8 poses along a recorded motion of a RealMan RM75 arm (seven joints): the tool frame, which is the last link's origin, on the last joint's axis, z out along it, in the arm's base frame.
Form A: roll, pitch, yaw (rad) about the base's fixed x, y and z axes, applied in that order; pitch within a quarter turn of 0, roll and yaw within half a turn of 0; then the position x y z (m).
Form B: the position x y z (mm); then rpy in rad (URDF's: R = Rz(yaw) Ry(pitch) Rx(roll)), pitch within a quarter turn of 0, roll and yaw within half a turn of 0. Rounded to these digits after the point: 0 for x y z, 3 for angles.
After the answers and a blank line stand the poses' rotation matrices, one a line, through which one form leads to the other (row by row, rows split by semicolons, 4 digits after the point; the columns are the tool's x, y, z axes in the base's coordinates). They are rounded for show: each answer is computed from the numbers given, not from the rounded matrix.
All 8 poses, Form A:
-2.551 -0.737 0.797 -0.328 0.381 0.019
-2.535 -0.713 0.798 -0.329 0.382 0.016
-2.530 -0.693 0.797 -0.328 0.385 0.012
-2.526 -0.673 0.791 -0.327 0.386 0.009
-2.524 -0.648 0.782 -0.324 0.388 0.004
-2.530 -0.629 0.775 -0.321 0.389 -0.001
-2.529 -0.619 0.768 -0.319 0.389 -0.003
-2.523 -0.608 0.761 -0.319 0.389 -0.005
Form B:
-328 381 19 -2.551 -0.737 0.797
-329 382 16 -2.535 -0.713 0.798
-328 385 12 -2.530 -0.693 0.797
-327 386 9 -2.526 -0.673 0.791
-324 388 4 -2.524 -0.648 0.782
-321 389 -1 -2.530 -0.629 0.775
-319 389 -3 -2.529 -0.619 0.768
-319 389 -5 -2.523 -0.608 0.761

0.5175 0.8556 -0.0082; 0.5296 -0.3128 0.7884; 0.6721 -0.4123 -0.6151
0.5281 0.8486 -0.0330; 0.5416 -0.3066 0.7828; 0.6541 -0.4312 -0.6215
0.5377 0.8420 -0.0451; 0.5503 -0.3098 0.7754; 0.6388 -0.4417 -0.6299
0.5498 0.8336 -0.0528; 0.5560 -0.3181 0.7679; 0.6233 -0.4515 -0.6384
0.5657 0.8225 -0.0589; 0.5619 -0.3321 0.7576; 0.6036 -0.4617 -0.6500
0.5777 0.8142 -0.0576; 0.5658 -0.3486 0.7472; 0.5883 -0.4643 -0.6620
0.5858 0.8083 -0.0580; 0.5658 -0.3567 0.7434; 0.5802 -0.4683 -0.6664
0.5944 0.8017 -0.0629; 0.5661 -0.3615 0.7409; 0.5712 -0.4760 -0.6687

